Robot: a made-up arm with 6 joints. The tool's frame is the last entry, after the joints.
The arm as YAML. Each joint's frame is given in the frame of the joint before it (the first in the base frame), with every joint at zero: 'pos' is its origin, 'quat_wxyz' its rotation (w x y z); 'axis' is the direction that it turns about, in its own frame. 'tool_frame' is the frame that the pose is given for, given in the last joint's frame.
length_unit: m
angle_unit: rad
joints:
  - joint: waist
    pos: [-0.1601, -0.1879, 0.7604]
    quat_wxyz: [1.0, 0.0, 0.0, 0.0]
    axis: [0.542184, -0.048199, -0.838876]
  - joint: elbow
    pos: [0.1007, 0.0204, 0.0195]
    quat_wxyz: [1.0, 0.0, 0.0, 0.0]
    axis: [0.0, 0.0, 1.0]
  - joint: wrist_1
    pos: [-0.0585, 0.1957, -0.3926]
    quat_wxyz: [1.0, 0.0, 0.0, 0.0]
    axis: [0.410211, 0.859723, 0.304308]
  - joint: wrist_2
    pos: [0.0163, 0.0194, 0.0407]
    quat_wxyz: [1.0, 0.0, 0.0, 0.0]
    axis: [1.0, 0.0, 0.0]
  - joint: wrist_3
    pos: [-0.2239, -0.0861, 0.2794]
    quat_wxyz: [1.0, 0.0, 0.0, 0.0]
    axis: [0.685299, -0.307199, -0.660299]
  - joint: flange
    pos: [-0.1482, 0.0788, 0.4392]
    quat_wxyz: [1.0, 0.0, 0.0, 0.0]
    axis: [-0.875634, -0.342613, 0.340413]
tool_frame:
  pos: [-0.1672, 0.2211, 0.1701]
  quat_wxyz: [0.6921, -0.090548, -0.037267, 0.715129]
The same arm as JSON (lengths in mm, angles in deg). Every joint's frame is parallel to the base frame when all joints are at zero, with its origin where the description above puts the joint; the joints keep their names.
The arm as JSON. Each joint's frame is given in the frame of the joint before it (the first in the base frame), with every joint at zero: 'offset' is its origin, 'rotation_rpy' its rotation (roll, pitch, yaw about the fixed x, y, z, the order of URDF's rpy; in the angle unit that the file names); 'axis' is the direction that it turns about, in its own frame. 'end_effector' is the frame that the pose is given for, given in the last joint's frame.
{"length_unit": "mm", "angle_unit": "deg", "chain": [{"id": "waist", "offset": [-160.1, -187.9, 760.4], "rotation_rpy": [0.0, 0.0, 0.0], "axis": [0.542184, -0.048199, -0.838876]}, {"id": "elbow", "offset": [100.7, 20.4, 19.5], "rotation_rpy": [0.0, 0.0, 0.0], "axis": [0.0, 0.0, 1.0]}, {"id": "wrist_1", "offset": [-58.5, 195.7, -392.6], "rotation_rpy": [0.0, 0.0, 0.0], "axis": [0.410211, 0.859723, 0.304308]}, {"id": "wrist_2", "offset": [16.3, 19.4, 40.7], "rotation_rpy": [0.0, 0.0, 0.0], "axis": [1.0, 0.0, 0.0]}, {"id": "wrist_3", "offset": [-223.9, -86.1, 279.4], "rotation_rpy": [0.0, 0.0, 0.0], "axis": [0.685299, -0.307199, -0.660299]}, {"id": "flange", "offset": [-148.2, 78.8, 439.2], "rotation_rpy": [0.0, 0.0, 0.0], "axis": [-0.875634, -0.342613, 0.340413]}], "end_effector": {"offset": [-167.2, 221.1, 170.1], "rotation_rpy": [-10.32, 4.47, 91.47]}}
